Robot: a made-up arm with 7 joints. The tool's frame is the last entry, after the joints.
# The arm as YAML. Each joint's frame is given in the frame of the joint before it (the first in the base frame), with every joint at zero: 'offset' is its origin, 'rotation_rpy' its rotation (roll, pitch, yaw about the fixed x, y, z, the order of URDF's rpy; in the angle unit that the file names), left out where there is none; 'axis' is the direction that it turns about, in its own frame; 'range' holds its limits. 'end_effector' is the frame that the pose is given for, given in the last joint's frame.
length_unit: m
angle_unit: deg
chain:
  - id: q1
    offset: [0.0, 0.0, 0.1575]
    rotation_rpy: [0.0, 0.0, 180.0]
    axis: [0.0, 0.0, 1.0]
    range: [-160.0, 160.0]
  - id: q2
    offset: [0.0, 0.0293, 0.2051]
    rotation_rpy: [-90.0, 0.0, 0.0]
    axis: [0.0, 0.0, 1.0]
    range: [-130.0, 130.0]
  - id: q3
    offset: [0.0, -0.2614, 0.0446]
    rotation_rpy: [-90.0, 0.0, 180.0]
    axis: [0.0, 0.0, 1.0]
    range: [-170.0, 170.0]
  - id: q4
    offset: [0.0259, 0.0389, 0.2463]
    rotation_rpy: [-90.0, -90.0, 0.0]
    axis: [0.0, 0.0, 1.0]
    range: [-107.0, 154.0]
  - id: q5
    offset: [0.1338, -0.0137, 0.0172]
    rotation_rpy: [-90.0, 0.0, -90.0]
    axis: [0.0, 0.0, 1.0]
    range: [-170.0, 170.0]
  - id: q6
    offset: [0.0, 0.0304, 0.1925]
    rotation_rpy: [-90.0, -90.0, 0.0]
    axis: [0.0, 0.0, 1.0]
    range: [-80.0, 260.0]
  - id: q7
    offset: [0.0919, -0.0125, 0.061]
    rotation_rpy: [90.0, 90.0, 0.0]
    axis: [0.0, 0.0, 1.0]
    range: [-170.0, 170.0]
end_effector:
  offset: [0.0, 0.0, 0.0]
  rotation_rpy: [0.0, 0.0, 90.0]
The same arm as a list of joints. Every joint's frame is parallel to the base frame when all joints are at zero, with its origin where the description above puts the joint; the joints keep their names.
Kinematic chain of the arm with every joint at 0, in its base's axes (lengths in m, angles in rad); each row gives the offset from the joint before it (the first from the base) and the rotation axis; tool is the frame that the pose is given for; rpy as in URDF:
q1: xyz 0.0000 0.0000 0.1575 axis +z
q2: xyz 0.0000 -0.0293 0.2051 axis -y
q3: xyz 0.0000 -0.0446 0.2614 axis +z
q4: xyz 0.0259 0.0389 0.2463 axis +y
q5: xyz -0.0137 0.0172 0.1338 axis +z
q6: xyz 0.0000 -0.0304 0.1925 axis -y
q7: xyz 0.0125 -0.0610 0.0919 axis +x
tool: xyz 0.0000 0.0000 0.0000 rpy 3.1416 -1.5708 0.0000
Joint limits (rad, base to tool): -2.7925..2.7925 -2.2689..2.2689 -2.9671..2.9671 -1.8675..2.6878 -2.9671..2.9671 -1.3963..4.5379 -2.9671..2.9671

